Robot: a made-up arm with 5 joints.
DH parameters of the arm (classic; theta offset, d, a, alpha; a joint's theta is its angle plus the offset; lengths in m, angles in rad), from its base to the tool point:
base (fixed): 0 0 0.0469 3.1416
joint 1: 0 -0.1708 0.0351 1.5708
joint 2: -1.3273 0 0.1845 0
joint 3: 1.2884 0 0.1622 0
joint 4: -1.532 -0.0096 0 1.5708
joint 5: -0.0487 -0.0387 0 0
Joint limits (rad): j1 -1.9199..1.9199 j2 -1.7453..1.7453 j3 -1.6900..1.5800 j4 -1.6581..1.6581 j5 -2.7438..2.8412
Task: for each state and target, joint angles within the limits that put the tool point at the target. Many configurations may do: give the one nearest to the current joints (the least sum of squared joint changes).
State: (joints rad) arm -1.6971 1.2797 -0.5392 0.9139 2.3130
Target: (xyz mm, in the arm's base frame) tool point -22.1 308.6 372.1
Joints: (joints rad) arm -1.8211 0.3493 -0.7592 1.0179 2.3130
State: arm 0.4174 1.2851 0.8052 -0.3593 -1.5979
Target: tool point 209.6 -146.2 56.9
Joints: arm 0.6881 0.8542 0.7274 -0.3984 -1.5979
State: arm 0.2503 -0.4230 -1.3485 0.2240 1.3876
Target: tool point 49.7 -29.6 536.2
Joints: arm 1.1476 -0.5583 -0.8160 0.4963 1.3876
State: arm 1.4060 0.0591 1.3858 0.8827 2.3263
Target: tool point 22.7 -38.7 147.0
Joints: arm 1.9177 0.7286 1.5800 0.7398 2.3263
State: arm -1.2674 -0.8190 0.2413 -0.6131 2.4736
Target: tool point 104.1 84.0 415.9
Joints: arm -1.0676 -0.8559 0.4982 -0.5919 2.4736
